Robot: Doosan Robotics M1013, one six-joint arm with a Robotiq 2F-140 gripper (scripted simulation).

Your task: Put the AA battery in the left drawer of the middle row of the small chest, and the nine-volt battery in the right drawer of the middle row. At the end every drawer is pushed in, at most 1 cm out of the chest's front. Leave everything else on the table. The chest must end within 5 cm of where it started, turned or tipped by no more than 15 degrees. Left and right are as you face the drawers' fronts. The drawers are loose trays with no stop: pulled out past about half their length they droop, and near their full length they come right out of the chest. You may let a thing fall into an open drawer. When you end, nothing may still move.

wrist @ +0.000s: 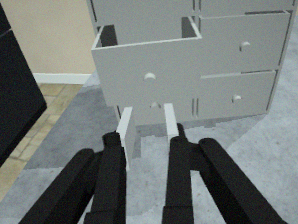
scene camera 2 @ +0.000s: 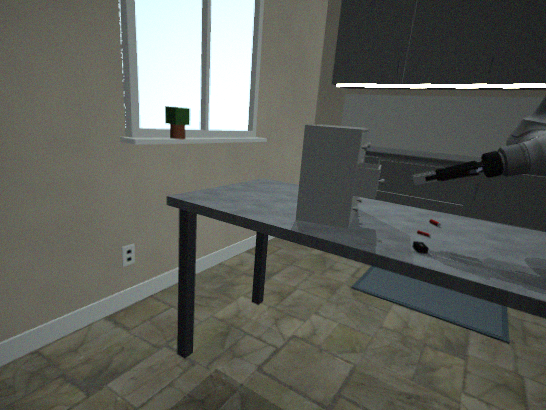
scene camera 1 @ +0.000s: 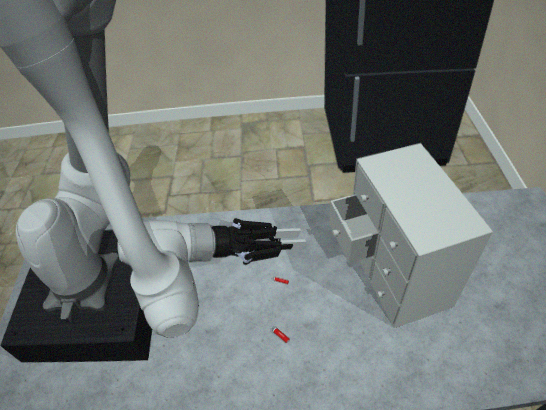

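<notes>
There's a small white chest that I can see, along with my gripper, and the gripper is visible in the wrist view and in scene camera 2 as well.
</notes>
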